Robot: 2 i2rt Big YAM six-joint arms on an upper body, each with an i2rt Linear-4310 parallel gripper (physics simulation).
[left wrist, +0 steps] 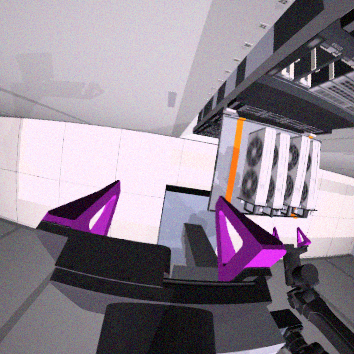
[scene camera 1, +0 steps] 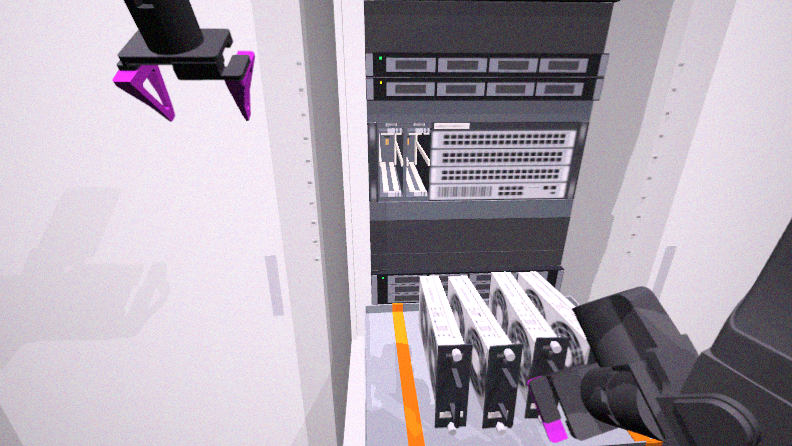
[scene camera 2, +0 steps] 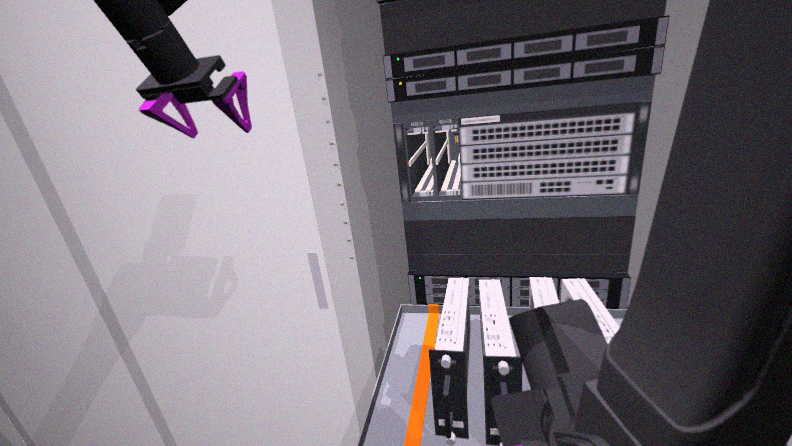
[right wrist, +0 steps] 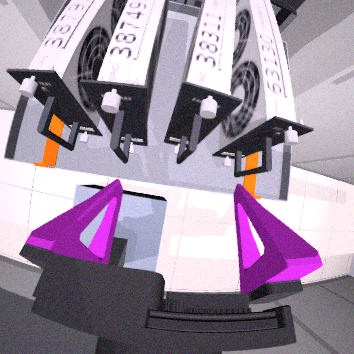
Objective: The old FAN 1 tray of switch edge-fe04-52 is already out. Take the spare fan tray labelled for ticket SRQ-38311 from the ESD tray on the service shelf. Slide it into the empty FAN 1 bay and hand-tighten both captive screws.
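The spare fan tray labelled 38311 (scene camera 1: 519, 310) (scene camera 2: 543, 290) (right wrist: 215, 45) stands upright, third from the left on the ESD tray (scene camera 1: 381, 332) (scene camera 2: 406, 332) (right wrist: 160, 160). Its black faceplate (right wrist: 200, 111) has a white captive screw and a handle facing my right gripper (right wrist: 176, 186) (left wrist: 285, 226). That gripper is open and empty in front of the handles, apart from them; its arm hides part of the trays in both scene views. My left gripper (scene camera 1: 210, 119) (scene camera 2: 221, 133) (left wrist: 169, 192) is open and empty, high at the left. The switch (scene camera 1: 501, 160) (scene camera 2: 548, 155) has two empty bays at its left; their labels are unreadable.
Fan trays 38749 (right wrist: 131, 45) and 38795 (right wrist: 65, 42) stand left of 38311, and the tray ending 63130 (right wrist: 272, 65) close at its right. Orange strips (scene camera 1: 407, 376) (scene camera 2: 423, 376) mark the ESD tray. Servers (scene camera 1: 484, 77) sit above the switch. The cabinet's side wall (scene camera 1: 326, 166) is at the left.
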